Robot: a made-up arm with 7 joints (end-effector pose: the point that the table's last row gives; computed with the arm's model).
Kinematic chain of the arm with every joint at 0, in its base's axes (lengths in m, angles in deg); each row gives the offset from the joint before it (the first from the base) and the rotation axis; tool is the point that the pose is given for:
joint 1: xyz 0 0 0.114 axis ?
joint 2: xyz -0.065 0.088 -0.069 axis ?
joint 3: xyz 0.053 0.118 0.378 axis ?
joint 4: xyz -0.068 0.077 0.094 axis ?
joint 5: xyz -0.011 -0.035 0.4 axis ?
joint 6: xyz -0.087 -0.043 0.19 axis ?
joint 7: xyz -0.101 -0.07 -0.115 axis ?
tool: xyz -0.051 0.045 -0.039
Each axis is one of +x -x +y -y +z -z.
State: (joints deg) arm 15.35 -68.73 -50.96 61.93 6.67 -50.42 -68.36
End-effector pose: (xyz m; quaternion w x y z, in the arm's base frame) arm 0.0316 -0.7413 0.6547 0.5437 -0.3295 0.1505 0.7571
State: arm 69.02 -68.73 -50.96 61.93 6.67 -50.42 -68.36
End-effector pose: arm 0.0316 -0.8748 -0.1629 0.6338 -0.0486 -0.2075 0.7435
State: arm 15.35 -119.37 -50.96 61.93 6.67 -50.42 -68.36
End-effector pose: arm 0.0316 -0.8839 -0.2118 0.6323 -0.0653 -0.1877 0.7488
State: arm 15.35 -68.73 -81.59 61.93 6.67 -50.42 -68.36
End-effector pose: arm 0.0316 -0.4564 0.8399 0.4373 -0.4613 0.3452 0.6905
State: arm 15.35 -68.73 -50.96 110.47 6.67 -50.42 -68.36
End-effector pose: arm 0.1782 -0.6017 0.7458 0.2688 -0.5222 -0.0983 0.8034
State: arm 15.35 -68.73 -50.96 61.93 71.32 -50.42 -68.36
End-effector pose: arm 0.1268 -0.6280 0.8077 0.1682 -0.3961 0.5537 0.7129
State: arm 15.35 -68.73 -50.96 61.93 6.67 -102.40 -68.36
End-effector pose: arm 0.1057 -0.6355 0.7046 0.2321 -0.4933 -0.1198 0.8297
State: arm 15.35 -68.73 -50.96 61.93 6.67 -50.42 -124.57
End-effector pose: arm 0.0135 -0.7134 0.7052 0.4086 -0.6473 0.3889 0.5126
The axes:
joint 1: +x
joint 2: -x
joint 3: +x
joint 4: +z
joint 5: +y
joint 6: -z
joint 7: -y

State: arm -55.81 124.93 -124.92 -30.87 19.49 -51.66 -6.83
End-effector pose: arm -0.3212 -0.6267 -0.0556 0.8081 0.5281 0.0803 0.2482
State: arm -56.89 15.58 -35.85 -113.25 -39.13 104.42 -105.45
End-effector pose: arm 0.0277 0.8426 -0.3607 0.6103 0.3403 -0.7146 0.0319
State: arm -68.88 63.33 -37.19 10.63 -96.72 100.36 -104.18
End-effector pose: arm -0.2207 0.1393 -0.7365 0.8026 -0.5516 0.2074 -0.0927
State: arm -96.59 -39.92 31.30 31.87 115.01 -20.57 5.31
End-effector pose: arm 0.0938 0.5961 0.7537 0.4918 -0.1845 0.8491 0.0559
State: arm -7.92 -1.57 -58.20 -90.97 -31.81 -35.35 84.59
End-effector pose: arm -0.2149 0.7279 0.3982 0.2038 -0.6997 -0.6507 0.2131
